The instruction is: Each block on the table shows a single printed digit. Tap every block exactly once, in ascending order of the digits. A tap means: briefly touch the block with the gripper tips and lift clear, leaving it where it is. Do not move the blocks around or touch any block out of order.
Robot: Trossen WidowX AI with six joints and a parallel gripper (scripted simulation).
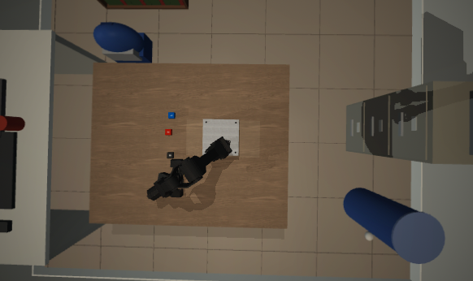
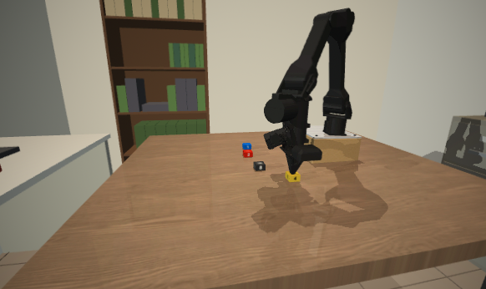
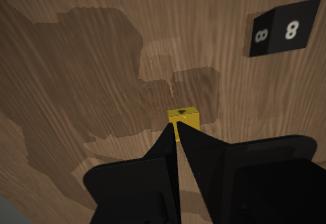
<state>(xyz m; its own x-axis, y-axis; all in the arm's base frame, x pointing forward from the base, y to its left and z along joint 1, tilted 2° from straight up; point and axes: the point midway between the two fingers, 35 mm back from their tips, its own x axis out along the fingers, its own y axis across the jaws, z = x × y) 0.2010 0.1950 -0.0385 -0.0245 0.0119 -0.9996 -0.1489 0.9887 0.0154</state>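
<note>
My gripper tip is 1 cm past the yellow block, 1 cm to the left of it and 1 cm above it. Also, from my gripper tip: blue block (11 cm ahead, 31 cm to the right, 1 cm below); red block (11 cm ahead, 22 cm to the right, 1 cm below); black block (8 cm ahead, 9 cm to the right, 1 cm below).
</note>
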